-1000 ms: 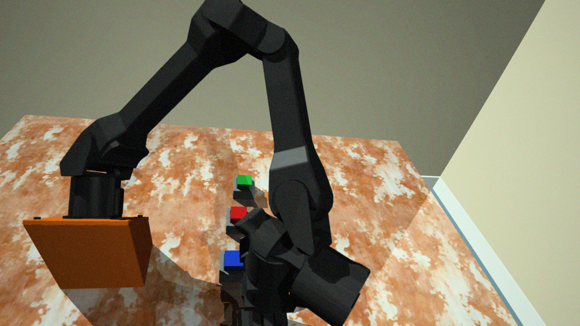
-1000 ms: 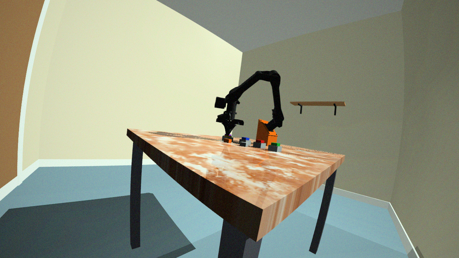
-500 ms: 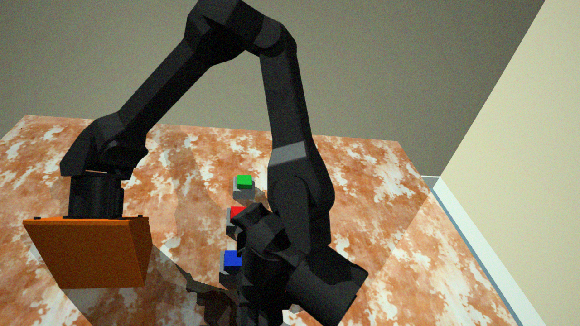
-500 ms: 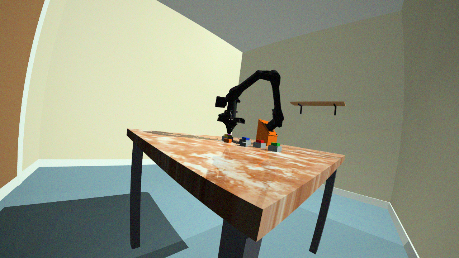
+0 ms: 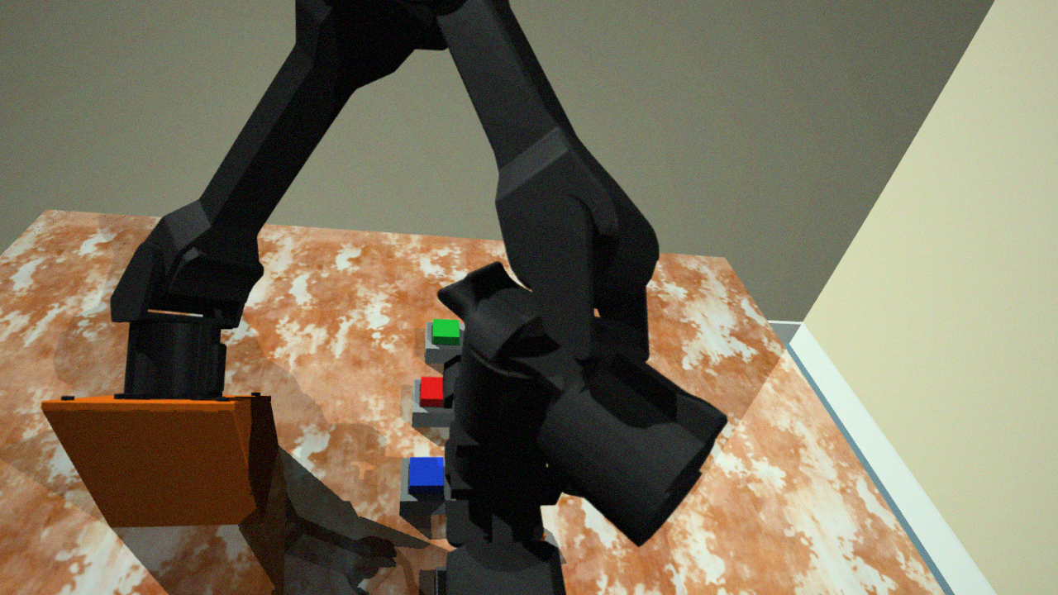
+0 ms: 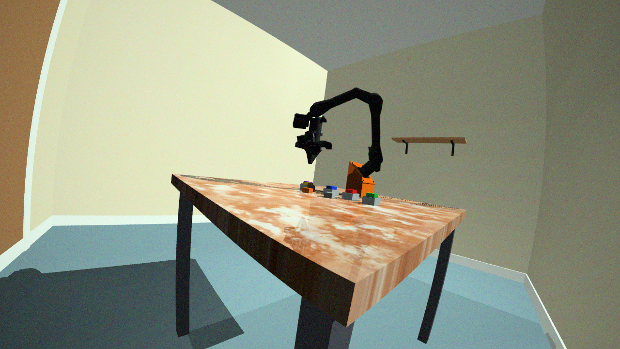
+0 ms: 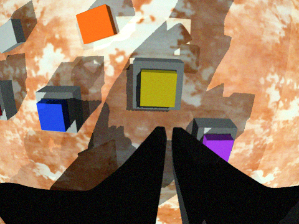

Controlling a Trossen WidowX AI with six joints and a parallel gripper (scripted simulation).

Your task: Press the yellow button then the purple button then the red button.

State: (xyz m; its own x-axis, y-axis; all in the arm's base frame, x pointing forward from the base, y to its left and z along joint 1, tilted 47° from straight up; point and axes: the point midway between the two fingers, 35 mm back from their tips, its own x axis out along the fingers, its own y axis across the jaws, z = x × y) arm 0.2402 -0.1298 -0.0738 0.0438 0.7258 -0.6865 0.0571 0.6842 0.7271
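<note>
Right now my gripper tip is 7 cm past the purple button, 6 cm to the left of it and 9 cm above it. The rest, counted from my gripper tip: yellow button 9 cm below; then orange block 6 cm ahead, 6 cm to the left, 11 cm below; then blue button 3 cm behind, 12 cm to the left, 9 cm below.
</note>
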